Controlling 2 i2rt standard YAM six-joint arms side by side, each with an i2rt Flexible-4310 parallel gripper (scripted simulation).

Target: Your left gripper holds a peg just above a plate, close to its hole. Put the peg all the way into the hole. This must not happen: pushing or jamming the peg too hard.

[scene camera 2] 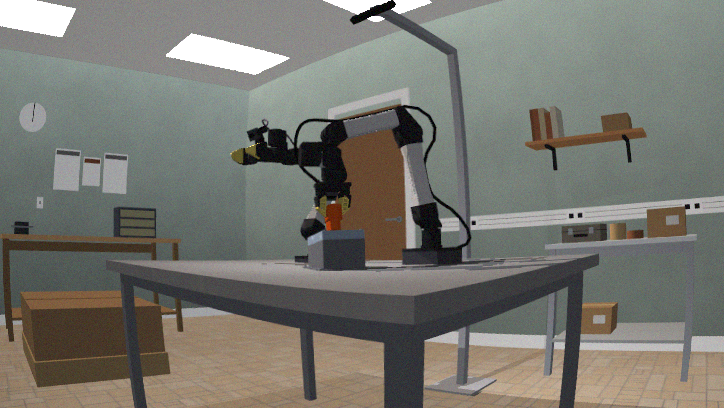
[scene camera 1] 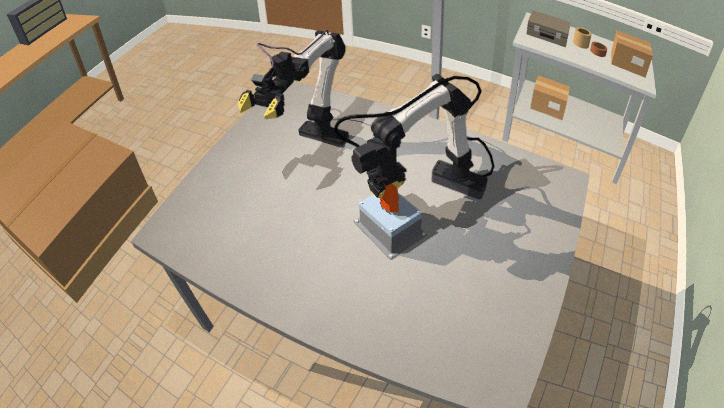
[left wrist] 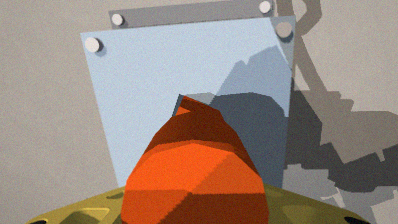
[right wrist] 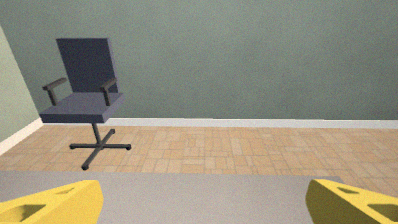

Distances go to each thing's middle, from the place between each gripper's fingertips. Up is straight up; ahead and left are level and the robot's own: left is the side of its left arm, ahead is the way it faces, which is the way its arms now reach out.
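The light blue plate (scene camera 1: 398,221) is 1 cm ahead of my left hand, 2 cm to the left of it and 8 cm below it. As for the orange faceted peg (left wrist: 195,160), that is 1 cm to the left of my left hand and 2 cm below it.
From my right hand (scene camera 1: 252,114), I find the light blue plate 42 cm to the left, 32 cm below and 8 cm behind, while the orange faceted peg is 41 cm to the left of that same hand, 26 cm below it and 9 cm behind it.
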